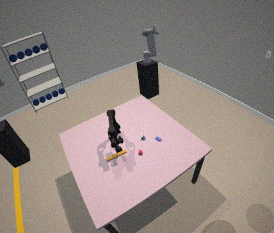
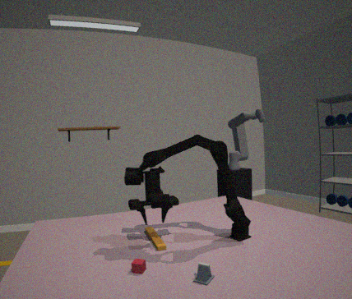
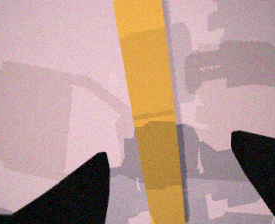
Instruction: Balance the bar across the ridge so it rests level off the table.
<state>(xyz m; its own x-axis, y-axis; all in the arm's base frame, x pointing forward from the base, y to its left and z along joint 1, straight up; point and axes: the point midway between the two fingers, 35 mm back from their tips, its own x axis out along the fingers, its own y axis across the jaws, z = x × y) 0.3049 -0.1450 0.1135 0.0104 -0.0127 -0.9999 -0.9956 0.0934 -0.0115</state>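
Right now the yellow bar is 70 mm below my gripper tip and 30 mm to the right of it. From my gripper tip the other things lie so: red cube (190 mm to the left, 120 mm ahead, 60 mm below); blue block (450 mm to the left, 80 mm ahead, 70 mm below).
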